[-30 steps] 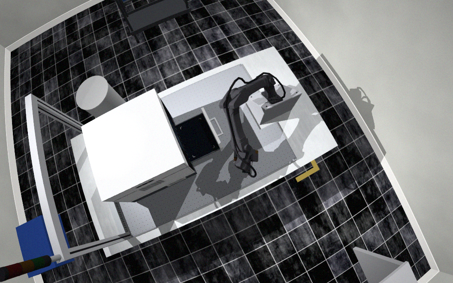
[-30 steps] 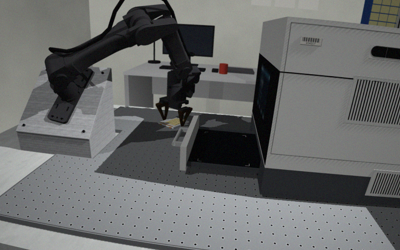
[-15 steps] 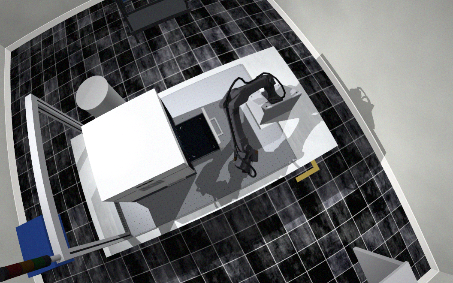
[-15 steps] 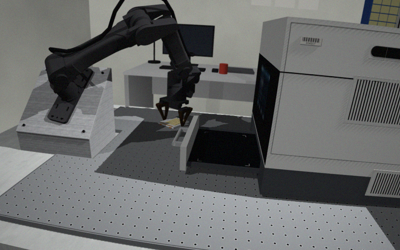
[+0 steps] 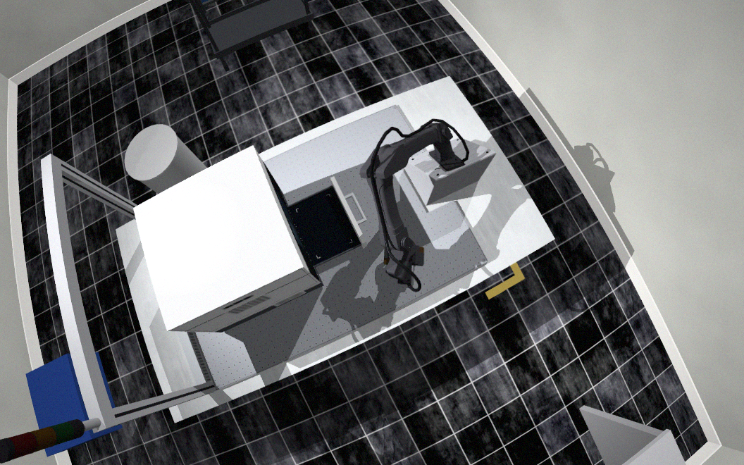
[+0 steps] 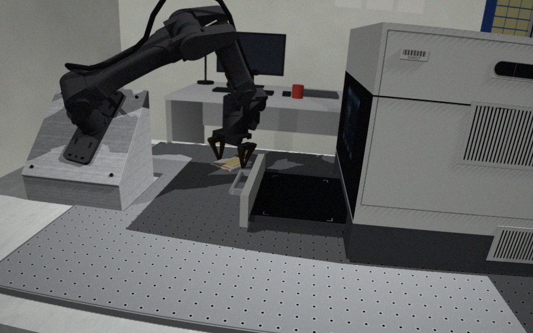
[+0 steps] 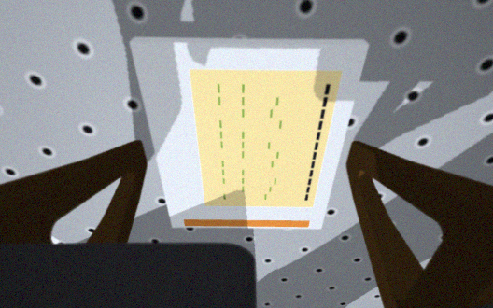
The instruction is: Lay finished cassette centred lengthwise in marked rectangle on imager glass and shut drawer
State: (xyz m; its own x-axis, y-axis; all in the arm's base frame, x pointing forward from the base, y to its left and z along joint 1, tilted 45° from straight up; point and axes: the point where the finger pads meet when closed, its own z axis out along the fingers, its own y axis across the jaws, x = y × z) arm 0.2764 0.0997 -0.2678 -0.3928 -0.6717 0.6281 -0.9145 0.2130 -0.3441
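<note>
The finished cassette is right at my hand. Also, from my hand: drawer: 240 mm ahead, 220 mm to the right, 30 mm above; then frame rail: 900 mm ahead, 580 mm above, 140 mm to the right.
</note>
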